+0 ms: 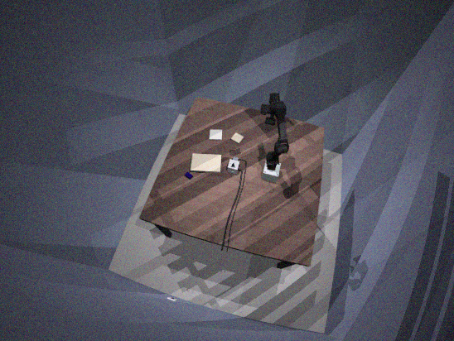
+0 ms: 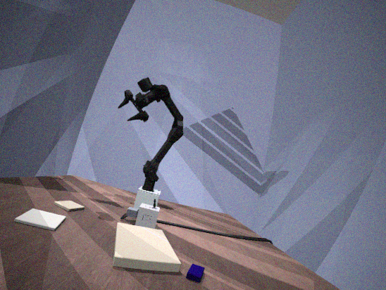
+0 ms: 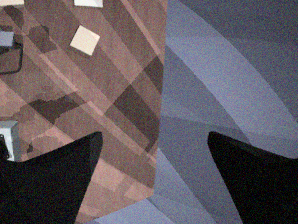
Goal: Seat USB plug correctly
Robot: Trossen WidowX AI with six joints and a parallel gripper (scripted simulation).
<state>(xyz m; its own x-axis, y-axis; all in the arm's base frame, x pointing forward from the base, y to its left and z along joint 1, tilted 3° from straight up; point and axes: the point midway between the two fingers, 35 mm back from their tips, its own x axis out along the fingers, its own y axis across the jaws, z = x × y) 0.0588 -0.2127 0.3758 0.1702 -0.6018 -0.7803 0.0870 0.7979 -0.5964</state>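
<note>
Right now the dark USB plug is 360 mm below my gripper tip, 250 mm to the left of it and 200 mm ahead of it. From my gripper tip the other things lie so: small blue block (540 mm ahead, 450 mm below, 350 mm to the left); cream wedge block (440 mm below, 420 mm ahead, 220 mm to the left).
</note>
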